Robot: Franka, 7 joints.
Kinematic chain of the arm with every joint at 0, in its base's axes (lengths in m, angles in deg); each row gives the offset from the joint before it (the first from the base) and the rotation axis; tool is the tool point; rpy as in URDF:
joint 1: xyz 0 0 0.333 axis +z
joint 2: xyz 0 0 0 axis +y
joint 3: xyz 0 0 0.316 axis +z
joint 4: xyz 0.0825 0 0 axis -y
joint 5: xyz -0.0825 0 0.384 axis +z
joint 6: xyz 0 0 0 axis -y
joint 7: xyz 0.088 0 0 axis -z
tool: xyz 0 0 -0.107 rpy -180 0 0
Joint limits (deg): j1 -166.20..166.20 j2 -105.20..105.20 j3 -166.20..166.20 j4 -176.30..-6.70 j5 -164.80..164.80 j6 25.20..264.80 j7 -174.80..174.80
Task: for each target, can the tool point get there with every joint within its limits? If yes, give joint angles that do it. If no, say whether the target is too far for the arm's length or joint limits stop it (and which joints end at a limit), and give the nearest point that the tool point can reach.
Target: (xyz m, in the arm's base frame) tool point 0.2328 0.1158 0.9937
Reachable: yes | joints -81.44 -63.24 22.65 -92.35 61.32 133.46 137.55
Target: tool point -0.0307 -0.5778 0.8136
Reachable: yes | joints -105.34 49.23 117.31 -32.23 26.28 234.93 -45.48
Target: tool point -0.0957 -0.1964 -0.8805
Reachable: no: too far | nearest point -0.1098 -0.2253 -0.3598 | short by 0.522 m
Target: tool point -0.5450 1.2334 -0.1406
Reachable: no: too far | nearest point -0.3271 0.7404 0.0487 | short by 0.571 m
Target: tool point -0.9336 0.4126 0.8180
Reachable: no: too far | nearest point -0.7087 0.3132 0.7012 | short by 0.272 m
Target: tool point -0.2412 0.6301 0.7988
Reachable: yes | joints -72.27 -59.71 -54.11 -20.97 -14.36 196.29 -21.46
